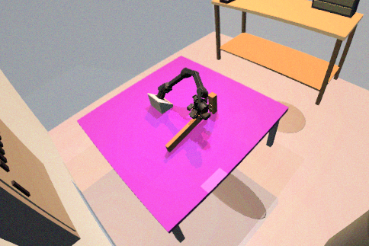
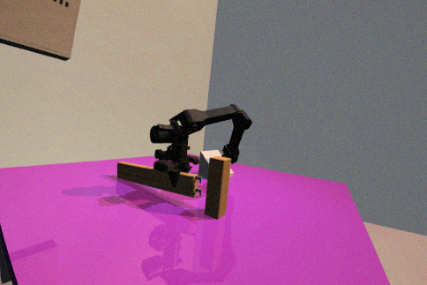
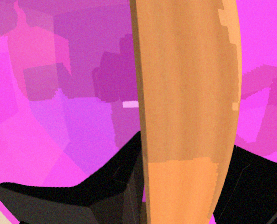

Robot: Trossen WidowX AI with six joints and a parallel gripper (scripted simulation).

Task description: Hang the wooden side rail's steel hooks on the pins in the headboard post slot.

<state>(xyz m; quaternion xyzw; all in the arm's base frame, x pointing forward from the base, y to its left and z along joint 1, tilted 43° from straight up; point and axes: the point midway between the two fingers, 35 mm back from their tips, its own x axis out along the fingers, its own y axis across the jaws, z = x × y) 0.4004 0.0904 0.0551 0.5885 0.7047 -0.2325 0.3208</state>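
Right now my gripper tip is 2 cm past the headboard post, 16 cm to the right of it and 4 cm below it.
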